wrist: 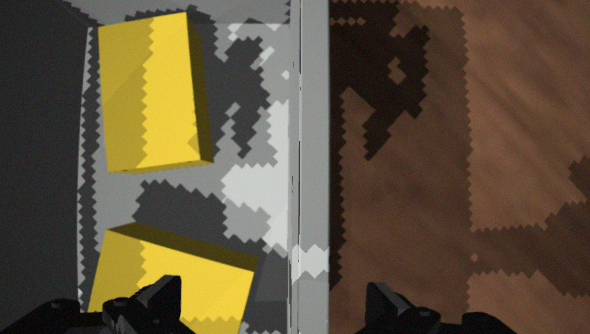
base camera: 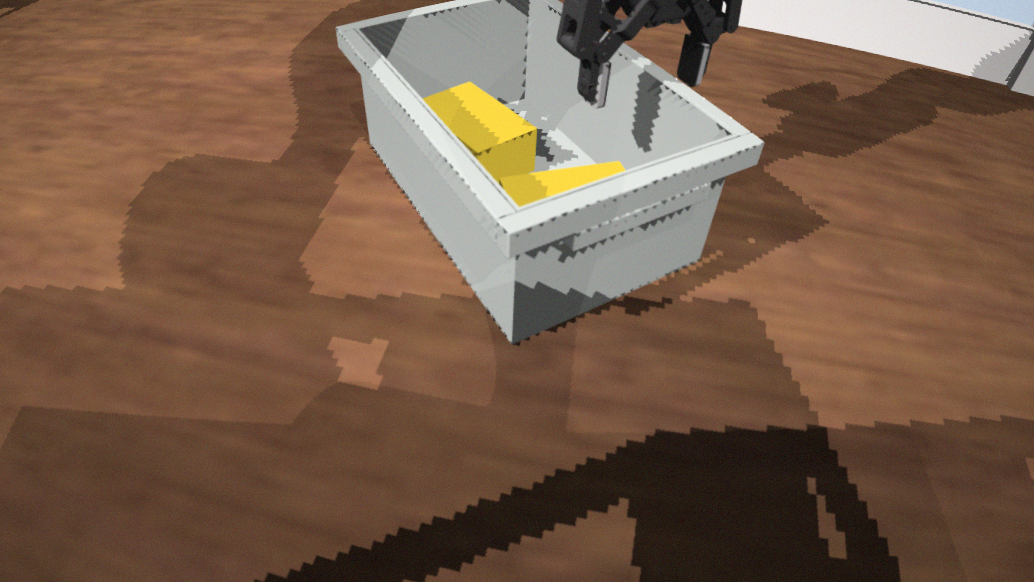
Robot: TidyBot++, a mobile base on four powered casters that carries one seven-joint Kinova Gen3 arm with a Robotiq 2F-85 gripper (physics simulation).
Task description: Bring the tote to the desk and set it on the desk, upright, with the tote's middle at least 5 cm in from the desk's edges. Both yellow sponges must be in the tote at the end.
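Frame: origin at the arm's base, x left, y ahead, z down, level; centimetres.
Where they show: gripper, between the fingertips: [wrist: 274,300] [base camera: 642,92].
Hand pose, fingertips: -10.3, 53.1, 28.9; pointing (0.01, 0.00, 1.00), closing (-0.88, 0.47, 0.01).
After its pixels a point has its place, as x, y, z.
The light grey tote [base camera: 463,238] @(2.8, 43.2, 35.5) [wrist: 314,125] @(-7.8, 60.7, 27.6) stands upright on the wooden floor. Two yellow sponges lie in it. The farther sponge [base camera: 481,115] @(2.2, 58.4, 34.8) [wrist: 150,95] @(2.4, 58.4, 34.8) lies along the left long wall, by the far end. The nearer sponge [base camera: 560,180] @(-4.3, 49.3, 34.8) [wrist: 205,280] @(-6.8, 50.1, 34.8) lies turned by the near end, partly hidden by the rim in the base view and by a finger in the wrist view. My gripper [base camera: 643,90] @(-10.3, 53.1, 28.9) [wrist: 274,300] @(-10.3, 53.1, 28.9) is open across the tote's right long wall, one finger over the inside and one outside. The wall is between the fingers, not clamped. The desk does not show.
The wooden floor [base camera: 217,347] @(20.2, 36.2, 39.6) [wrist: 525,100] @(-22.5, 74.6, 39.6) surrounds the tote, with dark shadows of the arm, tote and other shapes across it. A white wall [base camera: 868,43] @(-50.7, 89.3, 38.4) runs along the back right in the base view, some way beyond the tote.
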